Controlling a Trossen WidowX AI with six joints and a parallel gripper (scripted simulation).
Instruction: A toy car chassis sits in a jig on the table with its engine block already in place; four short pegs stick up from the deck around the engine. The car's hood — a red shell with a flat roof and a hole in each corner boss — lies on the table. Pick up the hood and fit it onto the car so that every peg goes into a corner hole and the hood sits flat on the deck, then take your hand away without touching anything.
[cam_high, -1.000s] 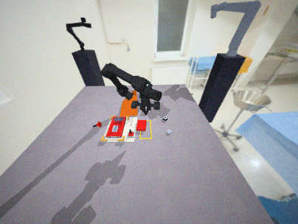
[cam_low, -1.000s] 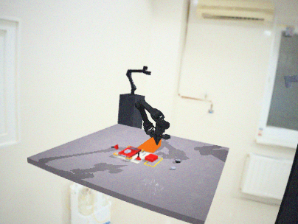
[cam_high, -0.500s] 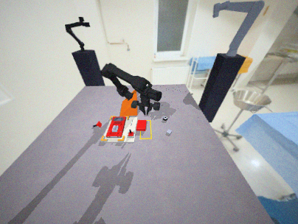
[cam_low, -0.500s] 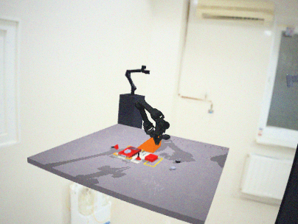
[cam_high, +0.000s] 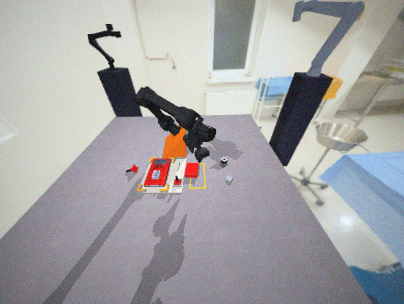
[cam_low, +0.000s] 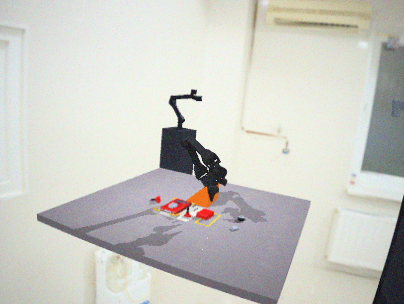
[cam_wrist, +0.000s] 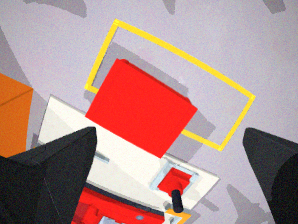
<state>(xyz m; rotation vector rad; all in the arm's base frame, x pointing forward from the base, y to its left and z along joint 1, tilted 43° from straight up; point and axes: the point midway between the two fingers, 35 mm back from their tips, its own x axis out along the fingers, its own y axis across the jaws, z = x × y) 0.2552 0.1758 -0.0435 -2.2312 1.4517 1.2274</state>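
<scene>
Right now the red hood is 100 mm below my gripper tip, 30 mm to the right of it and 10 mm behind it. Round my gripper tip: black-and-white wheel: 160 mm to the left, 110 mm below, 100 mm behind; jig: 200 mm to the right, 100 mm below, 30 mm ahead.
</scene>
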